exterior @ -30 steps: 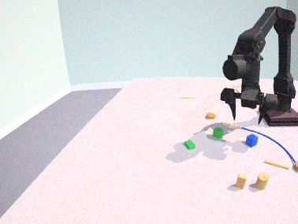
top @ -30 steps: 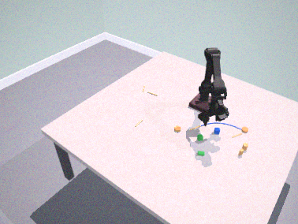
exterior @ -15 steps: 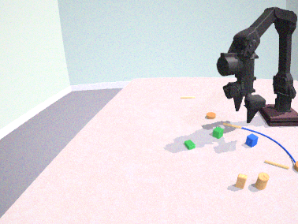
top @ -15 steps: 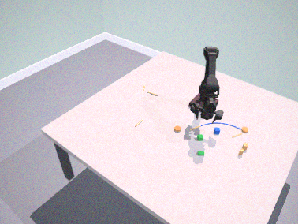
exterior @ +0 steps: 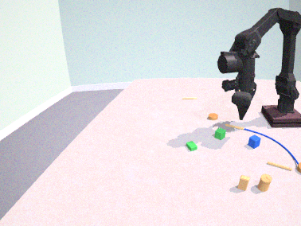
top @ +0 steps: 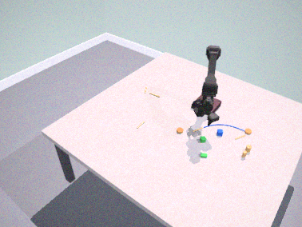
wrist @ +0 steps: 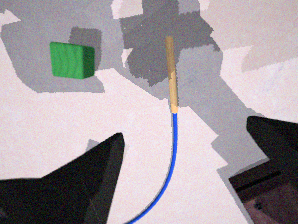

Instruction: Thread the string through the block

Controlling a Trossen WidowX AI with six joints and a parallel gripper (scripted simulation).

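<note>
The blue block lies 40 mm behind my gripper tip, 100 mm to the left of it and 50 mm below it. From my gripper tip the other things lie so: tan cylinder (40 mm behind, 290 mm to the left, 40 mm below); then tan block (10 mm ahead, 300 mm to the left, 40 mm below); then loose stick (120 mm behind, 210 mm to the left, 60 mm below).
</note>
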